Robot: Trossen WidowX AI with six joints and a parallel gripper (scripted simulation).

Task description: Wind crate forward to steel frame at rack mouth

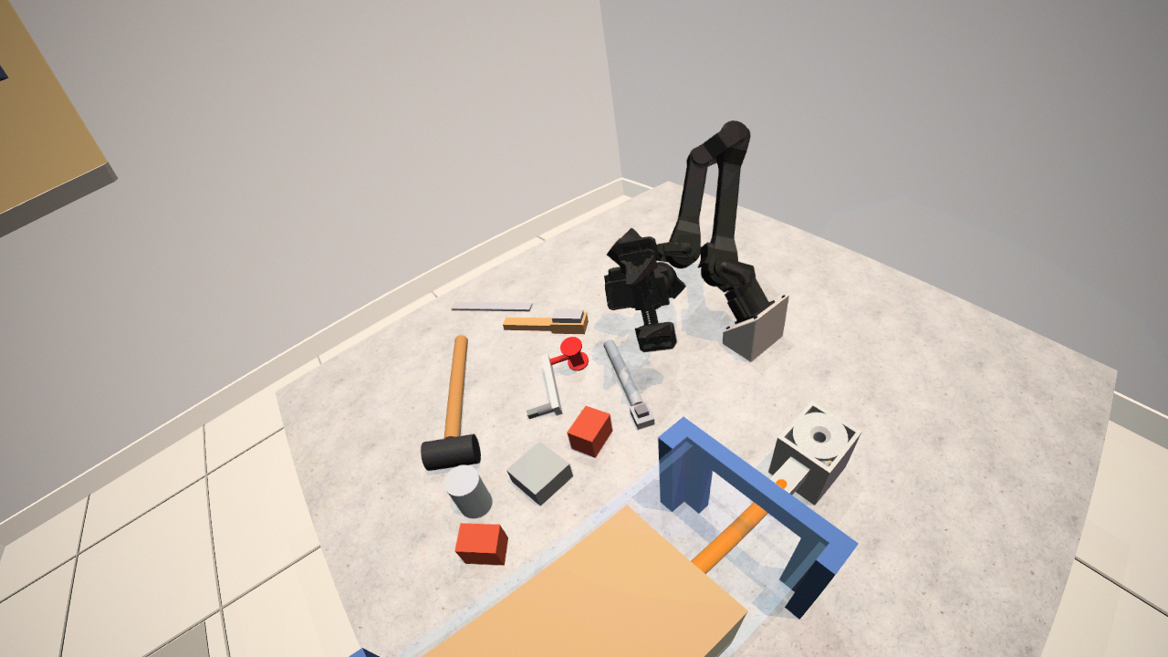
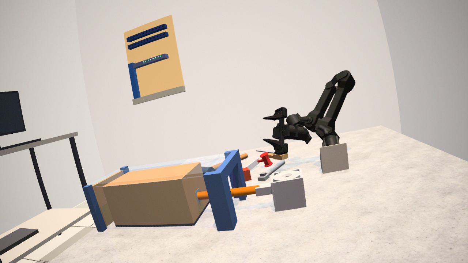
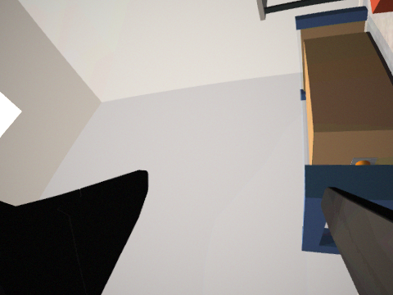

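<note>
Now: the crank handle 17 cm below my gripper tip, 13 cm to the right of it and 9 cm ahead of it. Also, from my gripper tip: blue steel frame: 30 cm to the left, 9 cm below, 6 cm ahead; red knob: 16 cm to the right, 16 cm below, 5 cm ahead; grey block: 22 cm ahead, 18 cm below, 3 cm to the left.
</note>
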